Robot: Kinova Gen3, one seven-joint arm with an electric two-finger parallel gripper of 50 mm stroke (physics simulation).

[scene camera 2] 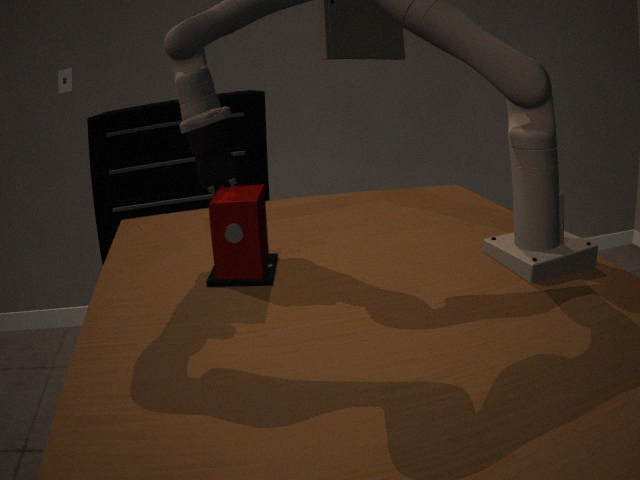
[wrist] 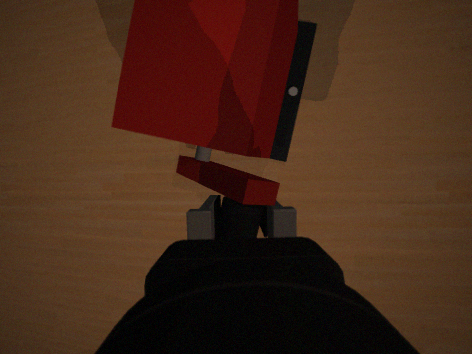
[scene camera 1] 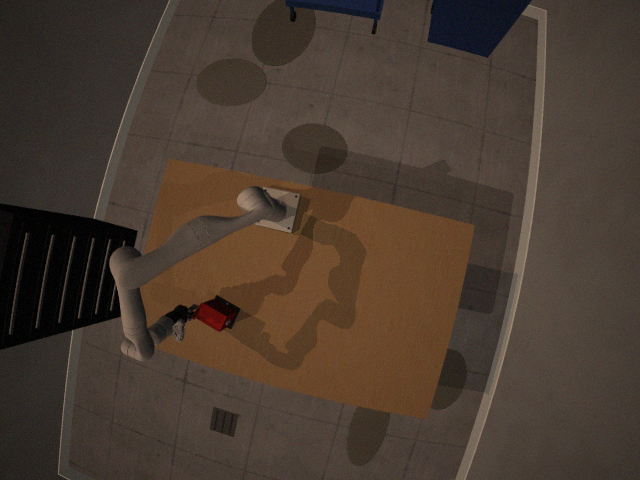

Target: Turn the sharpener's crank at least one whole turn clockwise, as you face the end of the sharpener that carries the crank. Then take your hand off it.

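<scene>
Red sharpener in the pictures. Gripper too.
</scene>
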